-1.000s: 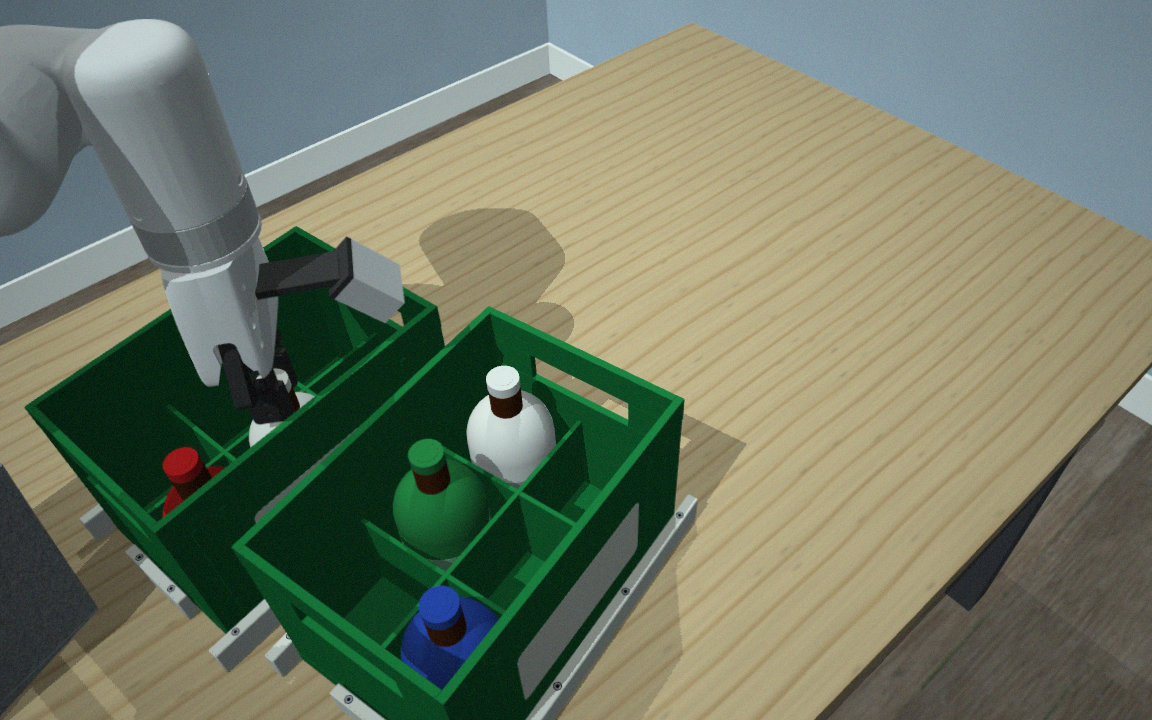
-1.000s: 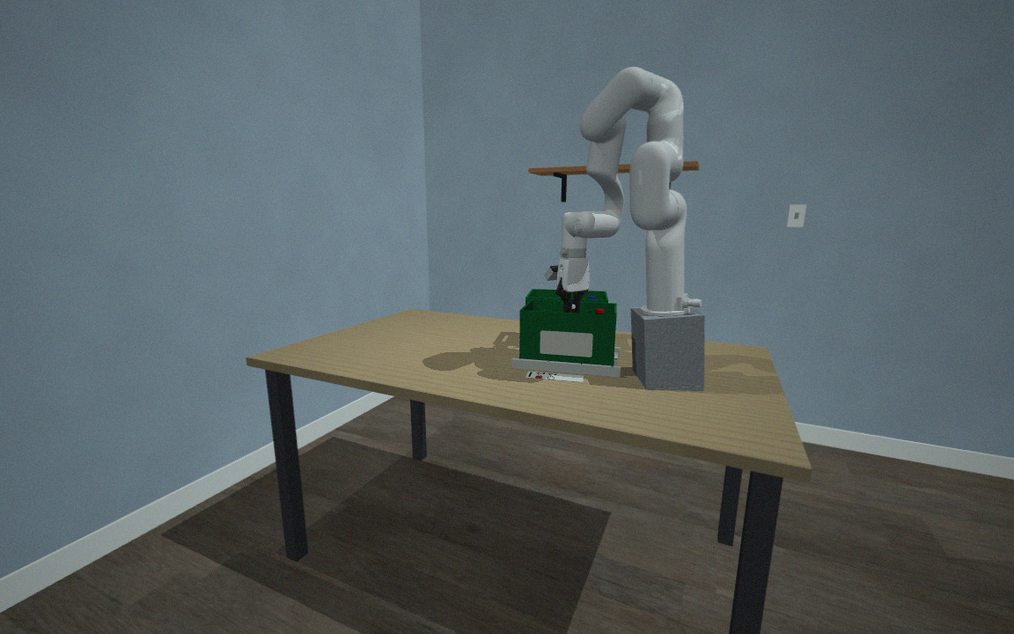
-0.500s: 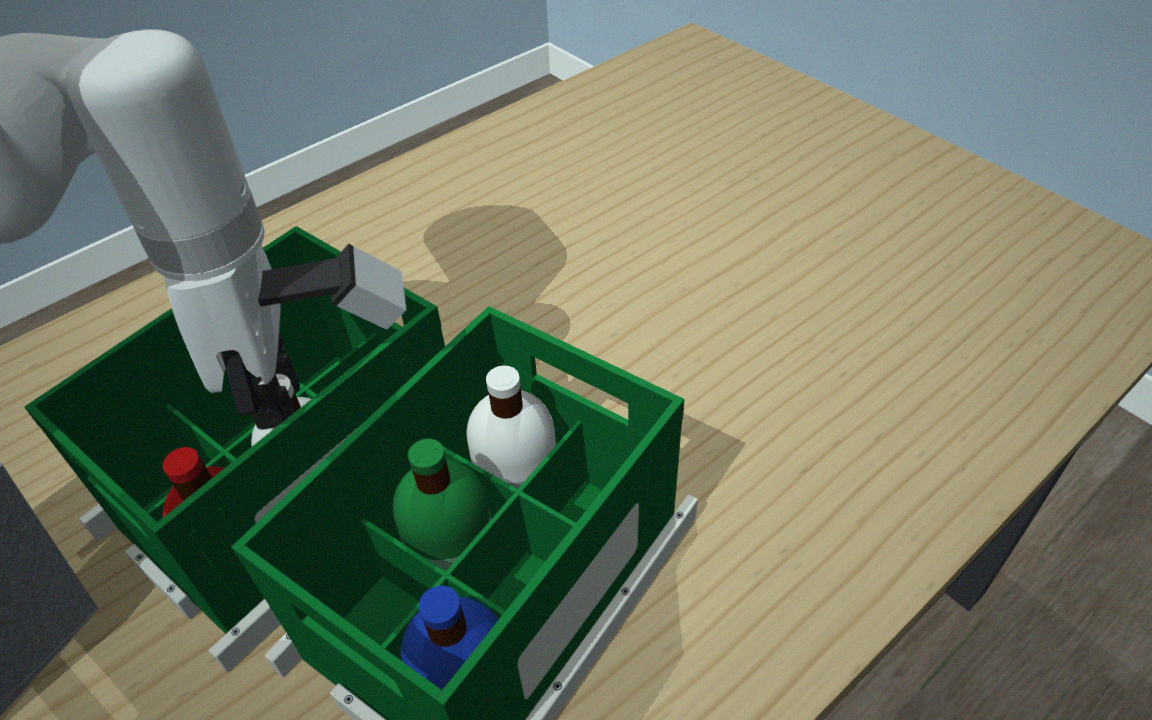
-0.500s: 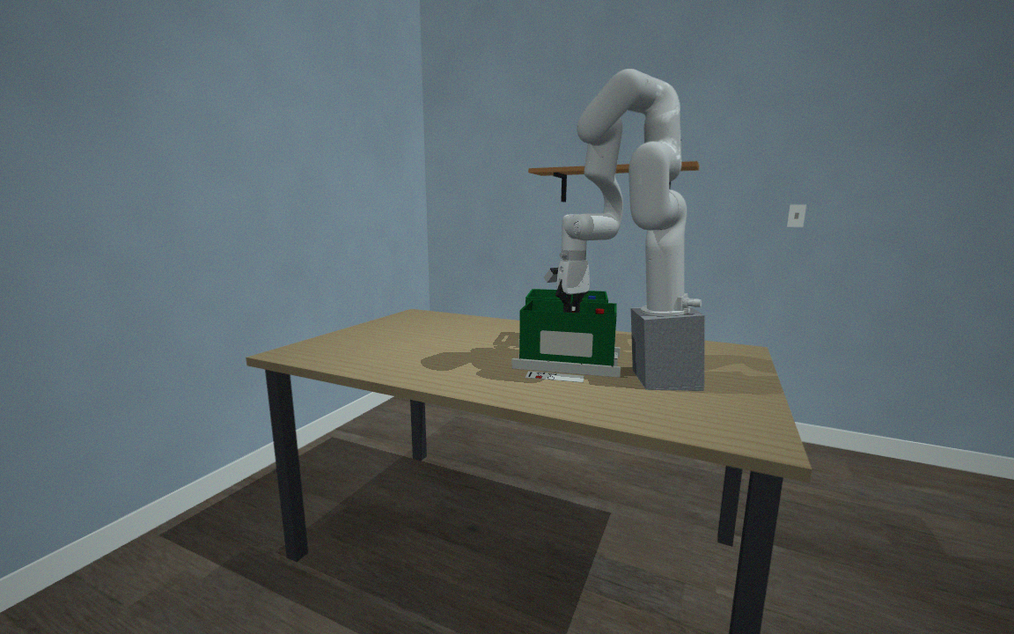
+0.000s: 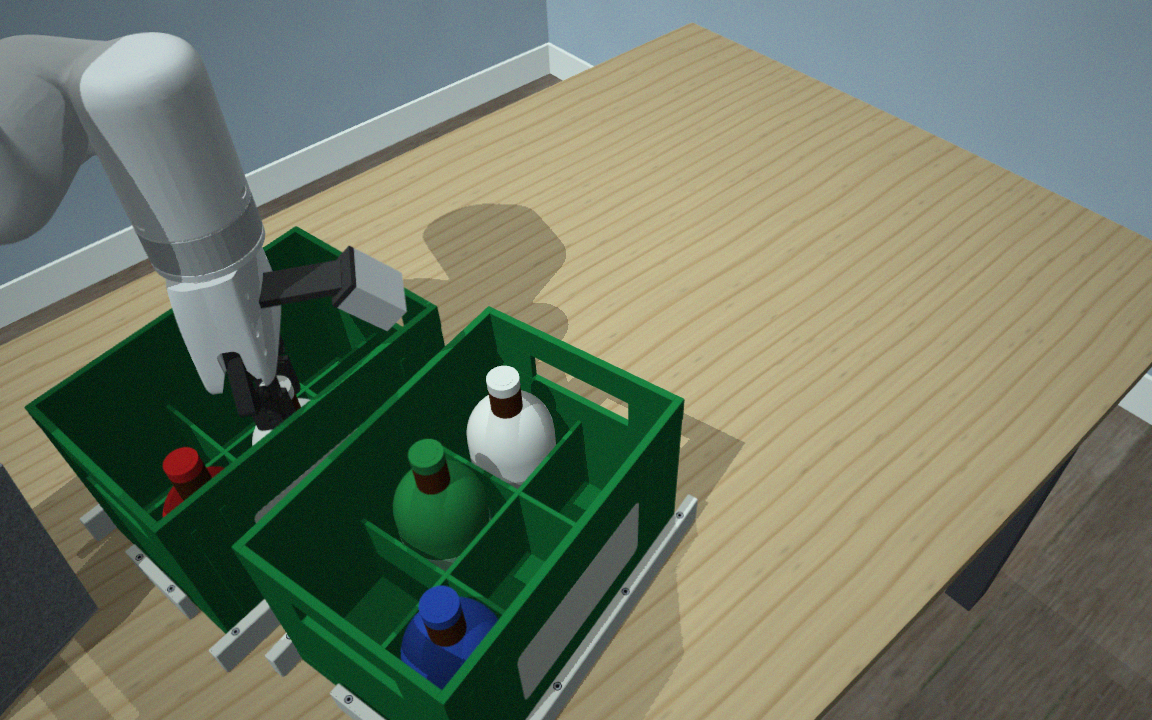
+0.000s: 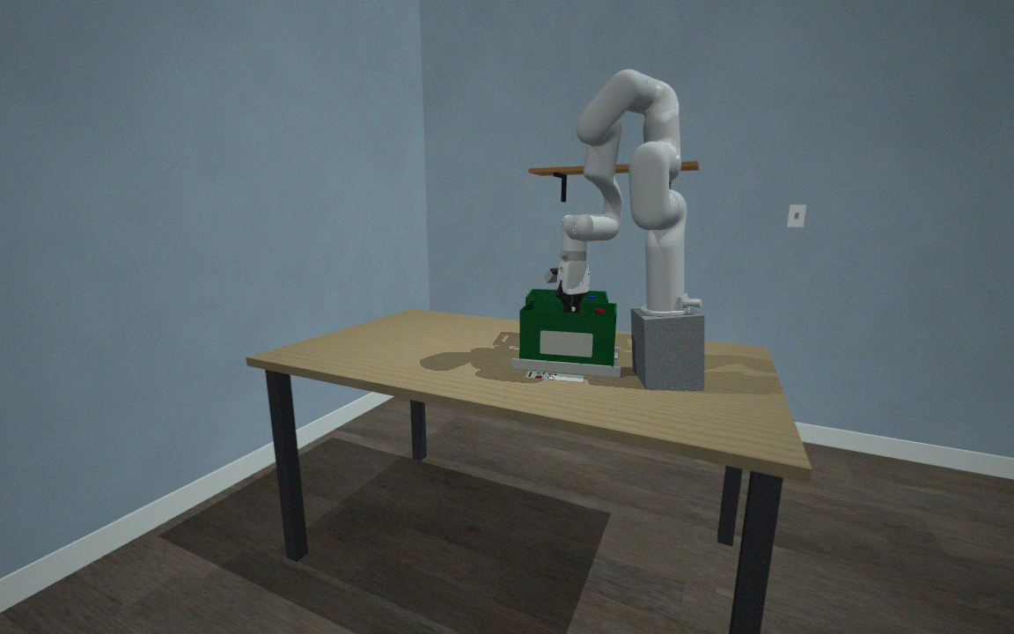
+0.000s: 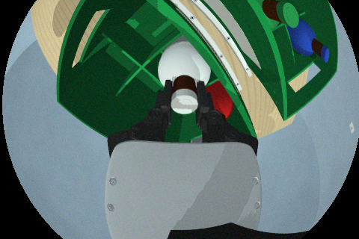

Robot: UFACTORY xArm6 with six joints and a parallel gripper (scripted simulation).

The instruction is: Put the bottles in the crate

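Right now the red-label bottle is 80 mm behind my hand, 30 mm to the right of it and 70 mm below it. Round my hand: blue bottle: 40 mm ahead, 230 mm to the right, 70 mm below; then pick list: 50 mm behind, 180 mm to the left, 160 mm below; then green bottle: 80 mm ahead, 120 mm to the right, 70 mm below.
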